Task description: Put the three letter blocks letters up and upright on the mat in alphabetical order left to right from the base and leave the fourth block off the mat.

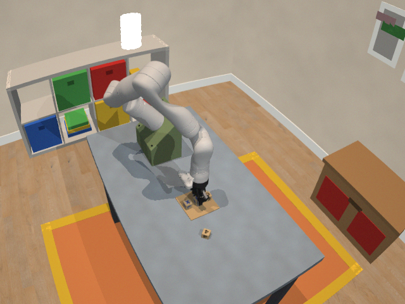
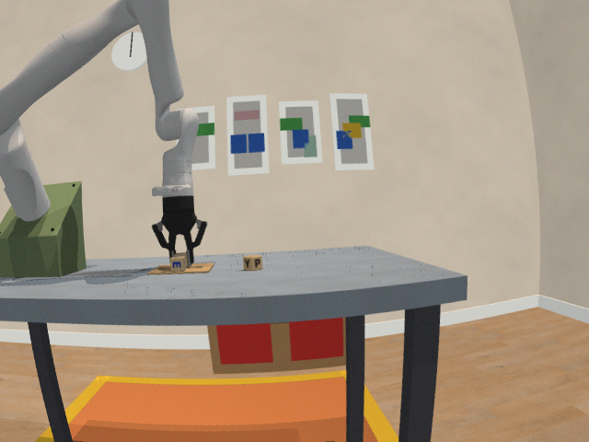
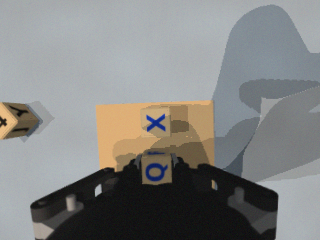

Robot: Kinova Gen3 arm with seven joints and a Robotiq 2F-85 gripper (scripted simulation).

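The tan mat lies 20 mm below my hand.
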